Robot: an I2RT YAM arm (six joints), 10 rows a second.
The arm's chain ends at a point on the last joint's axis. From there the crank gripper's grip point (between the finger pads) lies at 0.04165 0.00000 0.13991 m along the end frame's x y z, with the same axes.
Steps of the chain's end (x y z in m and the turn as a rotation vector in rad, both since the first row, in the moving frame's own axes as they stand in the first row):
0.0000 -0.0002 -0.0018 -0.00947 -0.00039 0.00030
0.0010 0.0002 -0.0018 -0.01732 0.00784 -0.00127
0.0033 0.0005 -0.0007 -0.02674 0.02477 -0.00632
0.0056 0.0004 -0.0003 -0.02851 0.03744 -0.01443
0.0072 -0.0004 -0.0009 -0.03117 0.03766 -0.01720
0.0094 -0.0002 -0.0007 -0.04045 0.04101 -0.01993
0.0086 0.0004 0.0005 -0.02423 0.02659 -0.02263
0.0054 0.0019 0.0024 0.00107 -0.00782 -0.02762
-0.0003 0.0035 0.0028 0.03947 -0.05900 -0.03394
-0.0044 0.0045 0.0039 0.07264 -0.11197 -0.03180
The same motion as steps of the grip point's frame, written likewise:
-0.0001 0.0011 -0.0018 -0.00947 -0.00039 0.00030
0.0021 0.0026 -0.0022 -0.01732 0.00784 -0.00127
0.0068 0.0040 -0.0018 -0.02674 0.02477 -0.00632
0.0108 0.0037 -0.0020 -0.02851 0.03744 -0.01443
0.0125 0.0032 -0.0026 -0.03117 0.03766 -0.01720
0.0151 0.0045 -0.0026 -0.04045 0.04101 -0.01993
0.0123 0.0028 -0.0007 -0.02423 0.02659 -0.02263
0.0043 0.0006 0.0027 0.00107 -0.00782 -0.02762
-0.0087 -0.0033 0.0049 0.03947 -0.05900 -0.03394
-0.0205 -0.0069 0.0073 0.07264 -0.11197 -0.03180

